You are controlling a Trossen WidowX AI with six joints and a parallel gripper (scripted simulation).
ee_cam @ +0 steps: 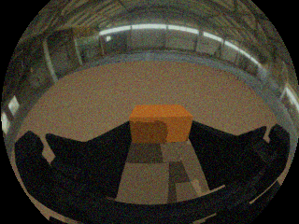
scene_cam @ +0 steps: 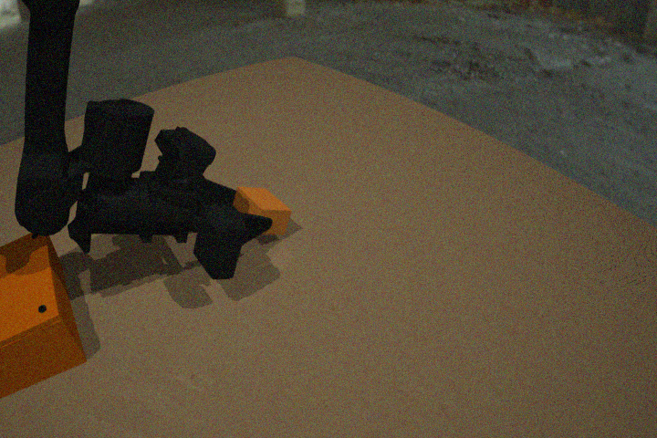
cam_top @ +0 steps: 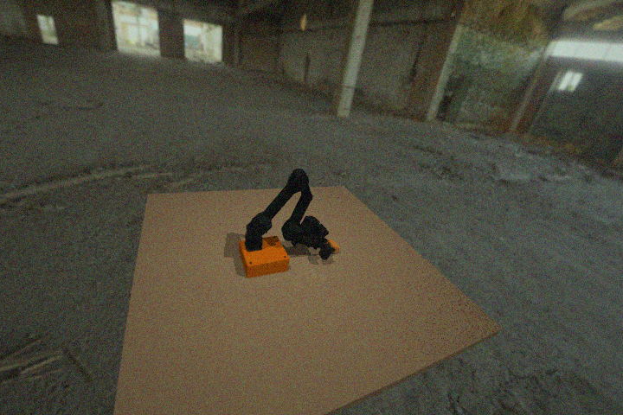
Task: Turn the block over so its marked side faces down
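Right now my gripper tip is 10 mm above the orange block.
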